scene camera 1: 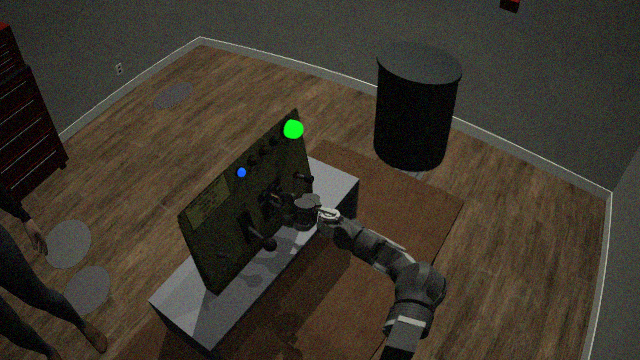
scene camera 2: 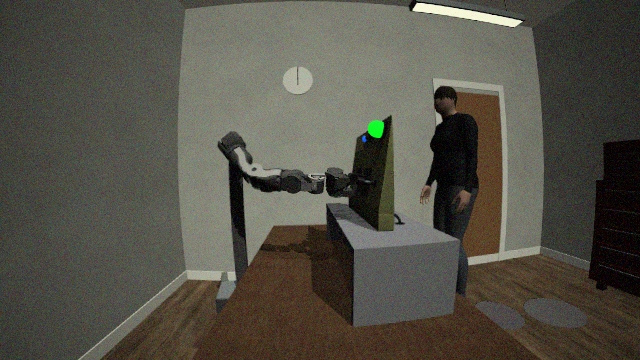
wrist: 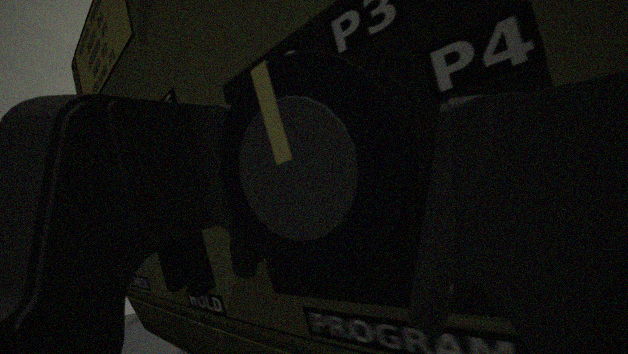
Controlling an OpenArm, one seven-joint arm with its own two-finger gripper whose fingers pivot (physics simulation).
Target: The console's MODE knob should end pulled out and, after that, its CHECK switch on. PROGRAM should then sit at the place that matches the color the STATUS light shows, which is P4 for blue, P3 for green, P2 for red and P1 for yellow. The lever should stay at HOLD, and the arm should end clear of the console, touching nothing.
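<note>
The olive console (scene camera 1: 200,245) (scene camera 2: 386,200) stands tilted back. My gripper (scene camera 1: 275,200) (scene camera 2: 361,179) (wrist: 333,200) is shut on the round PROGRAM knob (wrist: 310,200), one finger on each side. The knob's yellow line points up and left in the wrist view, left of the P3 label (wrist: 363,22); P1 and P2 are not readable. A large green light (scene camera 1: 293,129) (scene camera 2: 376,129) and a small blue light (scene camera 1: 241,172) (scene camera 2: 364,139) glow; their labels are unreadable. The lever (scene camera 1: 270,244) sticks out low; the HOLD label (wrist: 206,303) shows near its slot. I cannot tell the MODE and CHECK states.
The console stands on a grey block (scene camera 1: 175,305) (scene camera 2: 405,285). A dark peg-like control (scene camera 1: 305,177) sticks out on the console's far right in scene camera 1. A person (scene camera 2: 452,150) stands behind the console. A dark barrel (scene camera 1: 416,110) stands beyond the block.
</note>
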